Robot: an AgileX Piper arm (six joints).
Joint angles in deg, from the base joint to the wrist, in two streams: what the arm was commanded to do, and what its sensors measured. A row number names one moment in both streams.
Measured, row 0:
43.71, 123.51, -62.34, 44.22, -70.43, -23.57
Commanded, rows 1 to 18:
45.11, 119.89, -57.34, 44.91, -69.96, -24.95
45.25, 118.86, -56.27, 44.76, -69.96, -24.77
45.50, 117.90, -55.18, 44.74, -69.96, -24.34
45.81, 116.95, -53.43, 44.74, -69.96, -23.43
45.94, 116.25, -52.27, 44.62, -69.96, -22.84
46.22, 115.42, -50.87, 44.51, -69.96, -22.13
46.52, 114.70, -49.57, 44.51, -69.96, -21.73
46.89, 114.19, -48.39, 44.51, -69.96, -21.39
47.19, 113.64, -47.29, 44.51, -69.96, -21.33
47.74, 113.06, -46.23, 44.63, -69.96, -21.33
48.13, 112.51, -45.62, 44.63, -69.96, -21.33
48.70, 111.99, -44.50, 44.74, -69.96, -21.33
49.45, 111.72, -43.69, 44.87, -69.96, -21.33
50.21, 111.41, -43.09, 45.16, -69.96, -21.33
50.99, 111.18, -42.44, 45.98, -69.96, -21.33
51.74, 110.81, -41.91, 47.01, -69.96, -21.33
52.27, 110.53, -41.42, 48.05, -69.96, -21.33
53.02, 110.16, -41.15, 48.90, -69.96, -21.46
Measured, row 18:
50.54, 111.77, -43.03, 46.00, -70.10, -20.80
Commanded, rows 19 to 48:
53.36, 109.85, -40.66, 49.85, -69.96, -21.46
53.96, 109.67, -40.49, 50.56, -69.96, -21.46
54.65, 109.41, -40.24, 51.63, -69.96, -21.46
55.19, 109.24, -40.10, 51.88, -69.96, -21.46
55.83, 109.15, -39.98, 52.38, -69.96, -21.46
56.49, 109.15, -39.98, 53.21, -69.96, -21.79
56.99, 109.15, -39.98, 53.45, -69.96, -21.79
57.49, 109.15, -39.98, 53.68, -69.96, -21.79
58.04, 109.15, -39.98, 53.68, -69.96, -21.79
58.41, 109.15, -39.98, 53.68, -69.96, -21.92
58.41, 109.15, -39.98, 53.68, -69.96, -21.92
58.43, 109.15, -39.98, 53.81, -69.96, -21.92
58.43, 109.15, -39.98, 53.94, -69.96, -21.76
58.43, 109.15, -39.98, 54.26, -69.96, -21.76
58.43, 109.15, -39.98, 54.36, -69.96, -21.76
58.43, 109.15, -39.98, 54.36, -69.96, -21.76
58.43, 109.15, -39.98, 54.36, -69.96, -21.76
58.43, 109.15, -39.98, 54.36, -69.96, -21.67
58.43, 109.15, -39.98, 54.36, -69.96, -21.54
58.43, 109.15, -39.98, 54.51, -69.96, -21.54
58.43, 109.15, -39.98, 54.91, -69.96, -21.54
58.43, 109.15, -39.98, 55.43, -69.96, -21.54
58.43, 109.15, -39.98, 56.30, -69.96, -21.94
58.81, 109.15, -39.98, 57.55, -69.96, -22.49
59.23, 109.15, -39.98, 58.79, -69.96, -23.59
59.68, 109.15, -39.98, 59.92, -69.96, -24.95
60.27, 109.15, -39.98, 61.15, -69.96, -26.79
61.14, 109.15, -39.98, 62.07, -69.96, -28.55
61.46, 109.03, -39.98, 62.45, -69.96, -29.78
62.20, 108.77, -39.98, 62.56, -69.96, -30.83
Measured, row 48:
60.05, 109.65, -40.14, 60.30, -69.90, -25.80
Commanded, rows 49 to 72:
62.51, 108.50, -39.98, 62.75, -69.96, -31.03
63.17, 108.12, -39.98, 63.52, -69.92, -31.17
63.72, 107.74, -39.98, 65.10, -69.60, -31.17
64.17, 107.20, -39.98, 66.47, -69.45, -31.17
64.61, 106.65, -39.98, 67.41, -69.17, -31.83
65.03, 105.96, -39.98, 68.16, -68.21, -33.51
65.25, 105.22, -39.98, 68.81, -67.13, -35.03
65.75, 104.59, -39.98, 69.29, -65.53, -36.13
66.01, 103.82, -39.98, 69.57, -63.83, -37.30
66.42, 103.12, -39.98, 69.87, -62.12, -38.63
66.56, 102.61, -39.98, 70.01, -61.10, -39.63
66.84, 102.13, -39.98, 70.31, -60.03, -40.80
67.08, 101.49, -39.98, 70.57, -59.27, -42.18
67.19, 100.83, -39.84, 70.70, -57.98, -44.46
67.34, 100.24, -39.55, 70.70, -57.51, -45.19
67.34, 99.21, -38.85, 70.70, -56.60, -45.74
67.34, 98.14, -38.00, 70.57, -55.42, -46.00
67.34, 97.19, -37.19, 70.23, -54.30, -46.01
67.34, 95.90, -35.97, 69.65, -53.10, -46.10
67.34, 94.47, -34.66, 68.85, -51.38, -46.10
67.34, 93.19, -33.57, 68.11, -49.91, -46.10
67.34, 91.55, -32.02, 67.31, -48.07, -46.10
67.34, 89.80, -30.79, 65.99, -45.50, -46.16
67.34, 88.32, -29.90, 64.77, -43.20, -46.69
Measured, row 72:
67.31, 93.86, -33.76, 68.66, -50.78, -45.56
